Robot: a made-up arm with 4 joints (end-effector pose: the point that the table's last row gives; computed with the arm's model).
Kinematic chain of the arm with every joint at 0, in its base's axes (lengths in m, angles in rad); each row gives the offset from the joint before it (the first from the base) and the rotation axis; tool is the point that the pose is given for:
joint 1: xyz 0 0 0.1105 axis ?
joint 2: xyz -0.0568 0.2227 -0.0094 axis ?
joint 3: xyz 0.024 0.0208 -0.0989 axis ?
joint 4: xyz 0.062 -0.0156 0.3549 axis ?
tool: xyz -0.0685 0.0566 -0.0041
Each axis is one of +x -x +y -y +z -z.
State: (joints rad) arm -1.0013 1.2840 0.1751 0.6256
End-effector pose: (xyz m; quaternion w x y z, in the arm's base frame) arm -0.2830 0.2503 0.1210 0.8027 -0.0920 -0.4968 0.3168
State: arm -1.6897 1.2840 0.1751 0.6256
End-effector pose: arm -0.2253 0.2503 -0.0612 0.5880 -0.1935 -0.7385 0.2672
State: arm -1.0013 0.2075 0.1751 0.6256
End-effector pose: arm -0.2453 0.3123 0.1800 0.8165 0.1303 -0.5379 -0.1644
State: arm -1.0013 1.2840 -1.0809 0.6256
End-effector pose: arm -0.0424 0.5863 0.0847 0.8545 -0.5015 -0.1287 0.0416
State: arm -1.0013 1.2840 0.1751 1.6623
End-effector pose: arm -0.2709 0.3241 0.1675 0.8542 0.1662 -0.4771 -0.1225
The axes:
joint 1: +y
joint 2: +z
joint 3: -y
joint 4: -z

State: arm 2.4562 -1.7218 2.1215 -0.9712
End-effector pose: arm -0.1691 0.4853 0.3750 0.3355 -0.4545 0.3626 0.7413
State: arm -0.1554 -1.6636 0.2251 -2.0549
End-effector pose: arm -0.1732 0.2418 0.3298 0.9743 -0.1223 -0.0438 0.1842
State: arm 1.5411 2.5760 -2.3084 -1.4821
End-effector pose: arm -0.3516 0.4238 0.3656 0.6725 0.0885 -0.4357 -0.5917
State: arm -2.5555 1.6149 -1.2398 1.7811
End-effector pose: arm 0.1779 0.6182 0.1350 0.1638 -0.1018 -0.7978 -0.5712
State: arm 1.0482 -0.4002 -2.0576 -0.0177
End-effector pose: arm -0.0917 0.1470 -0.2628 0.0191 0.1048 0.9790 -0.1738
